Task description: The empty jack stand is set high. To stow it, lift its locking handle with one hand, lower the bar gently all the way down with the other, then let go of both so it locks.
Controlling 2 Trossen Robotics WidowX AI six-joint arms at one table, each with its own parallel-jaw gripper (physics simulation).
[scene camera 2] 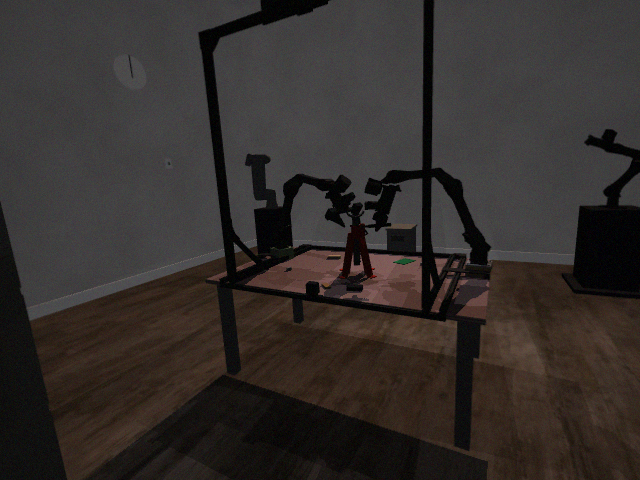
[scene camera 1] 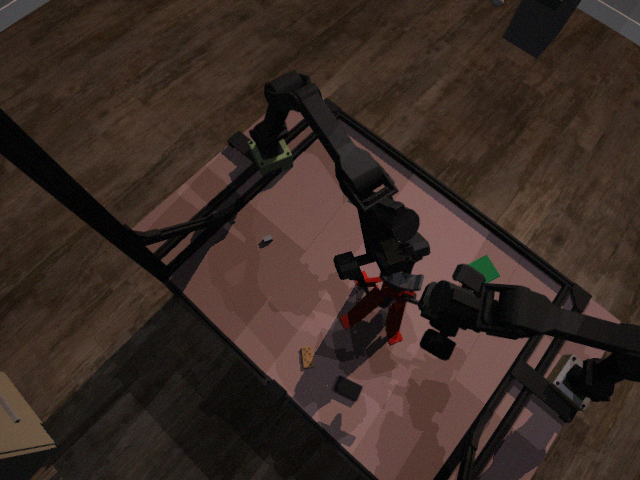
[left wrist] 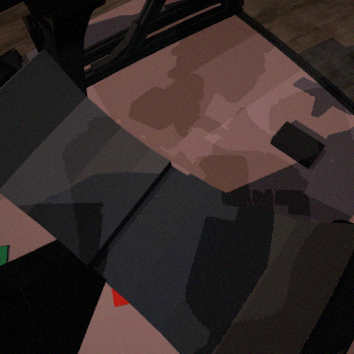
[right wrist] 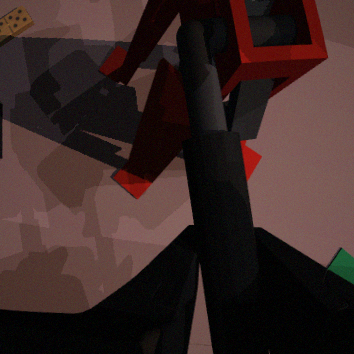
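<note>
The red jack stand (scene camera 1: 379, 305) (scene camera 2: 357, 249) (right wrist: 158, 133) stands upright near the middle of the table. Its grey saddle (scene camera 1: 406, 282) (left wrist: 158, 228) fills much of the left wrist view. My left gripper (scene camera 1: 395, 272) (scene camera 2: 345, 210) is open and empty, just over the saddle. My right gripper (scene camera 1: 421, 298) (scene camera 2: 378, 218) (right wrist: 222, 237) is shut on the dark round locking handle (right wrist: 211, 140). The handle runs from the fingers up to the red collar (right wrist: 281, 53). The bar's lower part is hidden inside the collar.
A green card (scene camera 1: 485, 268) (scene camera 2: 404, 261) (right wrist: 344, 265) lies behind the stand. A tan domino (scene camera 1: 308, 356) (right wrist: 15, 21) and a black block (scene camera 1: 347, 388) (left wrist: 298, 144) lie towards the front edge. A small grey piece (scene camera 1: 267, 241) lies at the left. Black frame rails border the table.
</note>
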